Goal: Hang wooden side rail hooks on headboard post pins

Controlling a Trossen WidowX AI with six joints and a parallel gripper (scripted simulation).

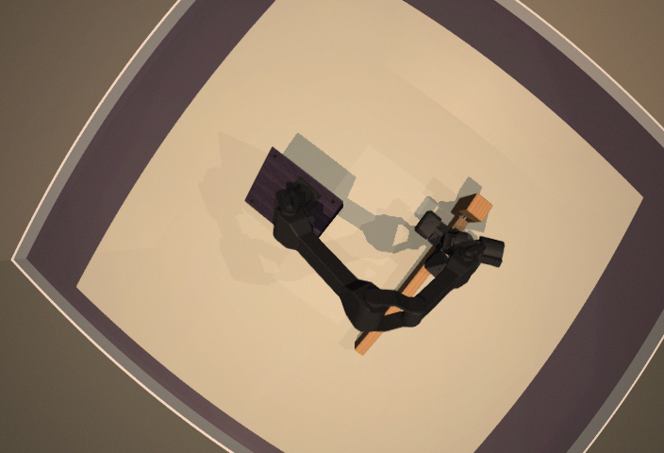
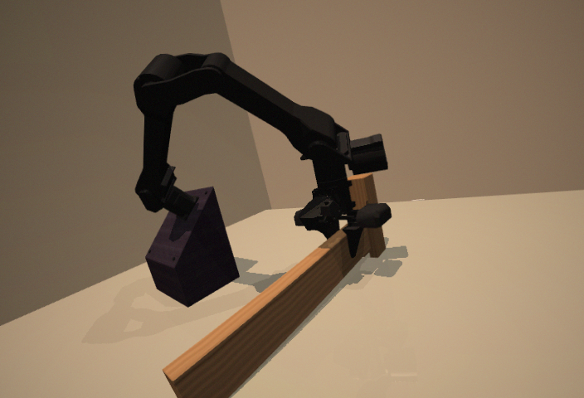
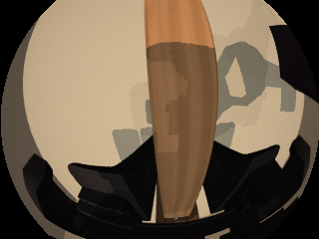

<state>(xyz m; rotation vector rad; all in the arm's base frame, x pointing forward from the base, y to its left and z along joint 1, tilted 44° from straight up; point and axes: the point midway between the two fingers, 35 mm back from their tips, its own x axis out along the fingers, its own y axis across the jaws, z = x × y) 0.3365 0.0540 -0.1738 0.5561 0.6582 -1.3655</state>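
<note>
The headboard post lies 10 mm behind my gripper tip, 100 mm to the left of it and 40 mm above it.
</note>
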